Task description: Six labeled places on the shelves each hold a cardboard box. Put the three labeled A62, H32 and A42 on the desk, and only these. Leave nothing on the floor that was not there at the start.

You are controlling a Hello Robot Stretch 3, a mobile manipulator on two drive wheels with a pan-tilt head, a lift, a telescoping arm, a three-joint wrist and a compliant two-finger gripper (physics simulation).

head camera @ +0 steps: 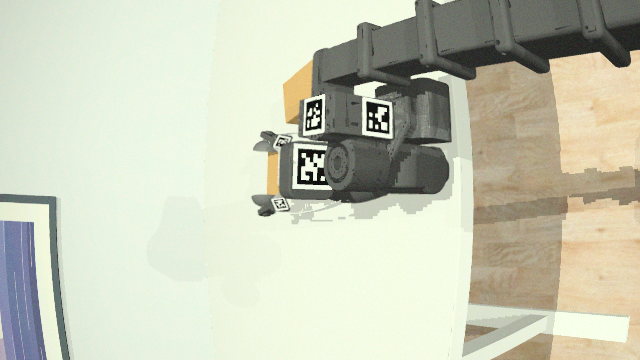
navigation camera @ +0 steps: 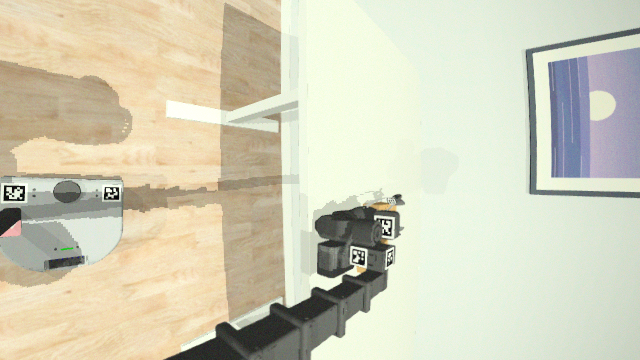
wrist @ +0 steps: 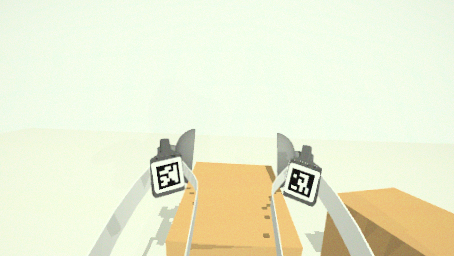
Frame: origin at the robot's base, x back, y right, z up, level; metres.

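Seen in the pictures: gripper, between the fingertips: (head camera: 258, 173) (navigation camera: 400, 214); robot's base, origin of its link: (navigation camera: 67, 190).
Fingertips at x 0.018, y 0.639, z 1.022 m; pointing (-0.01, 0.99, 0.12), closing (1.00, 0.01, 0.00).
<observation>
Offsets run from my fingertips to a thing's top centre. Level surfaces: height alone.
My gripper (head camera: 262, 172) (navigation camera: 401, 215) (wrist: 235, 148) is low over the white desk @(dz -0.071 m) (head camera: 350, 275) (navigation camera: 350, 125) (wrist: 60, 200), near its wall side, with the fingers shut on a cardboard box. This box @(dx +0.000, dy -0.045, dz -0.012 m) (head camera: 272, 172) (navigation camera: 382, 206) (wrist: 230, 205) is roughly level, its far end between the fingertips and its near end below the wrist camera. It seems to rest on the desk, though its underside is hidden. A second cardboard box @(dx +0.107, dy -0.067, dz -0.021 m) (head camera: 298, 92) (navigation camera: 361, 269) (wrist: 400, 215) stands on the desk to the right in the wrist view. No labels show on the boxes.
The dark telescoping arm (head camera: 465, 37) (navigation camera: 285, 327) reaches over the desk. A pale wall with a framed picture (head camera: 17, 280) (navigation camera: 570, 120) is behind the desk. White desk legs (head camera: 592, 326) (navigation camera: 195, 110) stand on the wood floor. My base (navigation camera: 102, 230) is away from the desk's front edge.
</observation>
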